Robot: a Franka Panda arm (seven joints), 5 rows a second.
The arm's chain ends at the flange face. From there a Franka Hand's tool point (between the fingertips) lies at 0.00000 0.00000 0.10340 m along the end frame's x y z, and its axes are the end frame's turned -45 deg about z.
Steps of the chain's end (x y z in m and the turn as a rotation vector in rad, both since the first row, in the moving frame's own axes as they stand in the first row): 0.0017, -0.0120, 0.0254, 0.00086, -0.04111, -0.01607; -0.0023, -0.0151, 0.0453, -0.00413, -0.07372, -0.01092; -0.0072, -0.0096, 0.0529, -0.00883, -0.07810, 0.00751
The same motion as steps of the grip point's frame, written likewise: 0.0067, -0.0103, 0.0253, 0.02968, -0.02846, -0.01607; 0.0033, -0.0174, 0.0450, 0.04921, -0.05505, -0.01092; -0.0046, -0.0170, 0.0526, 0.04898, -0.06147, 0.00751
